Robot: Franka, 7 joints.
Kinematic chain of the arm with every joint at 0, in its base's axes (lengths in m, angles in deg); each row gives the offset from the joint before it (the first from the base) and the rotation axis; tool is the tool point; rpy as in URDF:
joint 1: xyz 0 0 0.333 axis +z
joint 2: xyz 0 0 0 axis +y
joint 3: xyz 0 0 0.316 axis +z
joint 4: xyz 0.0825 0 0 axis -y
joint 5: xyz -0.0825 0 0.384 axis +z
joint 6: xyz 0 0 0 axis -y
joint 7: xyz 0.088 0 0 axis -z
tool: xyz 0 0 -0.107 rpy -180 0 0
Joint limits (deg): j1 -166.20..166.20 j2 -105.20..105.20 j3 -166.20..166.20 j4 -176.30..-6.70 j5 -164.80..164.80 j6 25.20..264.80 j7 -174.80..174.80
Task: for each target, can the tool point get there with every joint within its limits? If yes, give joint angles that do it. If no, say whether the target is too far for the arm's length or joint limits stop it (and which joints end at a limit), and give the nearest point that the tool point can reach.
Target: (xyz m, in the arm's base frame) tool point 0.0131 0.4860 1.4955
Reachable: no: too far | nearest point 0.0089 0.3309 1.1245 | short by 0.402 m
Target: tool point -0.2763 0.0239 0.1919
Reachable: yes | joints -75.66 -36.63 -109.96 -145.45 -26.91 70.77 0.96
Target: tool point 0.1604 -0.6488 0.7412
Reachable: yes | joints 138.50 -35.25 108.19 -49.27 57.47 94.30 -62.56
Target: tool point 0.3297 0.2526 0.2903
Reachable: yes | joints -39.21 -83.69 93.52 -149.82 29.62 134.62 -136.61
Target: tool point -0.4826 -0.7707 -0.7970
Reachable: no: too far | nearest point -0.3035 -0.4847 -0.2755 | short by 0.621 m
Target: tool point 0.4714 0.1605 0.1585
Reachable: yes | joints -96.41 -80.51 110.73 -102.52 15.24 70.74 -93.73
